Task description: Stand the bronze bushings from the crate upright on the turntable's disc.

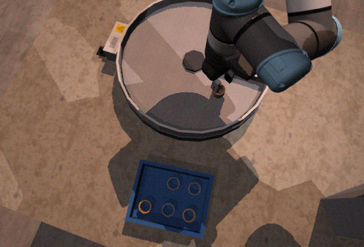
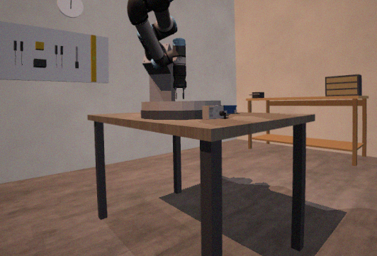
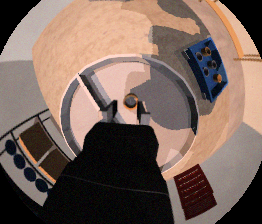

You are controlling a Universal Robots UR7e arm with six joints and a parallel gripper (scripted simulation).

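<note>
Now: hand 29 cm to the right of the blue crate, 10 cm short of it and 9 cm above it. From my hand the other things lie so: turntable disc (8 cm to the right, 8 cm ahead, 6 cm below).
</note>
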